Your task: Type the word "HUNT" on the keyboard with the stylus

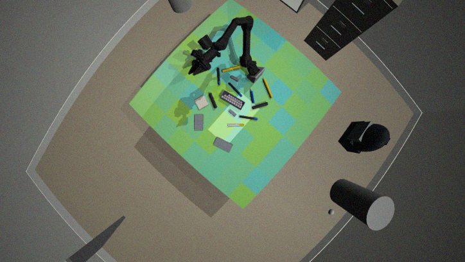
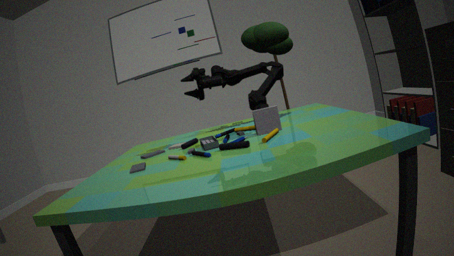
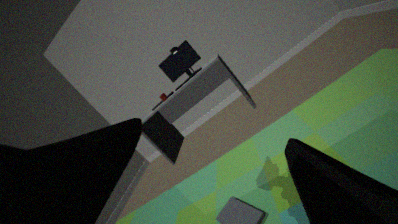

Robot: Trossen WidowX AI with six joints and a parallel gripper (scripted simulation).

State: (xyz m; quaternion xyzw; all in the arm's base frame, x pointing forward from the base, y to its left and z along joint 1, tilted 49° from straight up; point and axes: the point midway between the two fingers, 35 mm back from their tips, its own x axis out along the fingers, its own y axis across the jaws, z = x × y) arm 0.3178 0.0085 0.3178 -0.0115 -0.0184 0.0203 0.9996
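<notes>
My gripper tip is 320 mm to the right of the stylus, 280 mm above it and 230 mm past it. The rest, counted from my gripper tip: beige block 280 mm below, 80 mm ahead, 70 mm to the left; then yellow marker 400 mm to the left, 280 mm below, 30 mm ahead.
</notes>
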